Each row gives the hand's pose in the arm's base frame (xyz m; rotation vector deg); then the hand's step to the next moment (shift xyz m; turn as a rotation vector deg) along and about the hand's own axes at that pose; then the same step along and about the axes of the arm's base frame.
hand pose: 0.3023 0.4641 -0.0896 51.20 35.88 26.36
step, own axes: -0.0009 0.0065 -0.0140 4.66 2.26 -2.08
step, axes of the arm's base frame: -0.0108 0.0110 -0.0009 1.76 5.27 -0.54
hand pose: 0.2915 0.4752 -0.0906 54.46 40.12 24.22
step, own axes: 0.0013 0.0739 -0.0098 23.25 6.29 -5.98
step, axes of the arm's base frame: -0.0081 0.0455 0.0585 12.03 21.06 -5.23
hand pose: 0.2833 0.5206 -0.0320 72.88 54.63 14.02
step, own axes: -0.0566 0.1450 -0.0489 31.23 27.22 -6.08
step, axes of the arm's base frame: -0.0212 0.0454 0.1553 23.83 33.08 9.54
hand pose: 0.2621 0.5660 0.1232 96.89 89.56 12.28
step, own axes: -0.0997 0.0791 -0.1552 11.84 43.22 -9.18
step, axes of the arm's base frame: -0.0568 -0.0149 0.1919 29.83 18.48 29.35
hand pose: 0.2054 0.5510 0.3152 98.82 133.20 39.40
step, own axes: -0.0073 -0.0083 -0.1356 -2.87 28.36 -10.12
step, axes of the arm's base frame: -0.0585 -0.0444 0.1146 21.34 1.07 21.41
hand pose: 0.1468 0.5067 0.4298 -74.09 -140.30 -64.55
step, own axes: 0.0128 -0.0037 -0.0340 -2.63 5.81 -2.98
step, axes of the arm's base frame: -0.0175 -0.0161 0.0277 5.45 -1.72 4.11
